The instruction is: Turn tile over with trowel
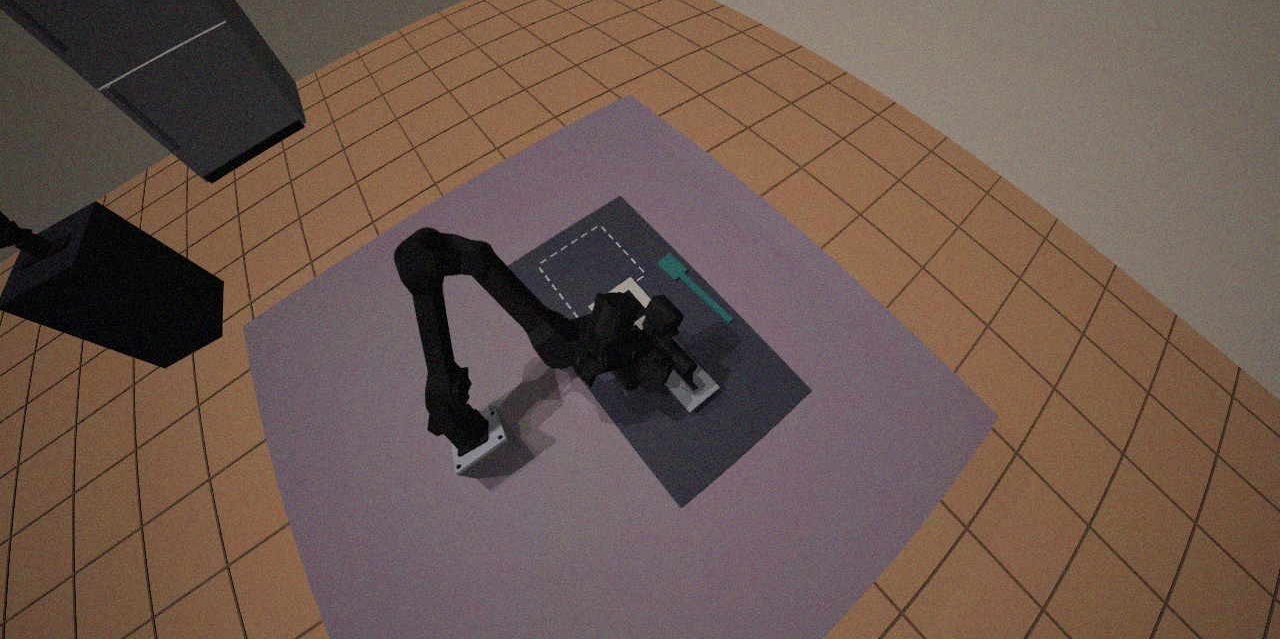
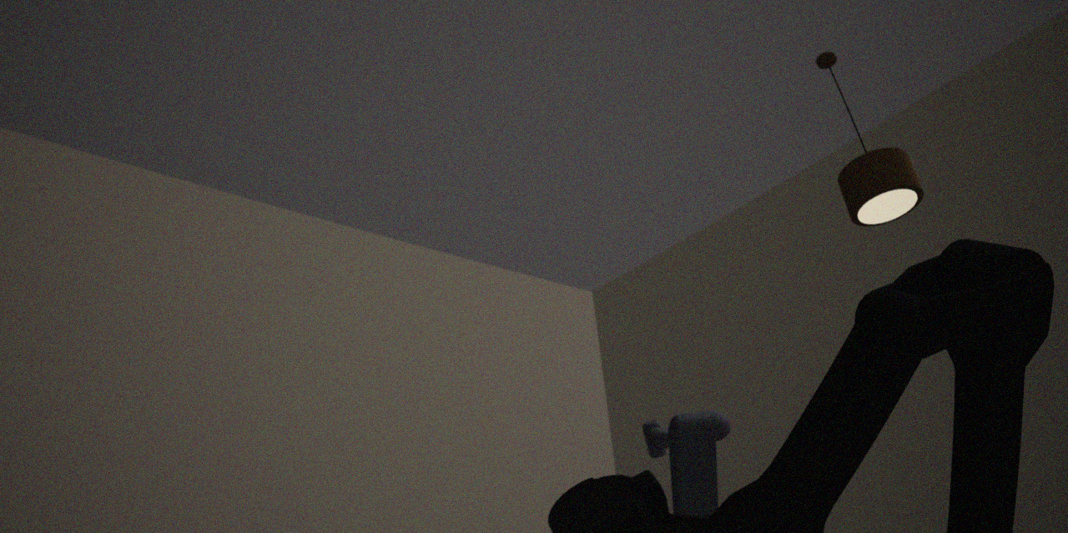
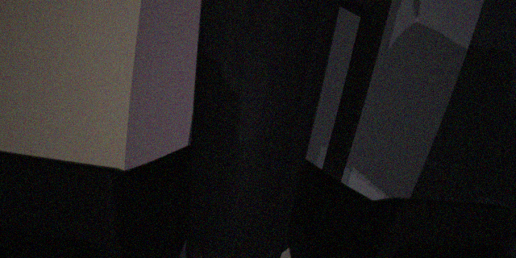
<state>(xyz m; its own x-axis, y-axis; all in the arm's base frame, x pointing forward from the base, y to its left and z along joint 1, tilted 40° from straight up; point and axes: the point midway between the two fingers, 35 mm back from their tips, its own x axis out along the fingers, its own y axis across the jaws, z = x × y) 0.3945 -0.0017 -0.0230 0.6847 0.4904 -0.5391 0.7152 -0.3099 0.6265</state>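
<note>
The tan tile is 120 mm to the left of my gripper tip, 50 mm below it and 40 mm behind it. The rest, counted from my gripper tip: trowel: 30 mm behind, 10 mm below; then teal T-shaped piece: 110 mm to the left, 110 mm ahead, 50 mm below.
</note>
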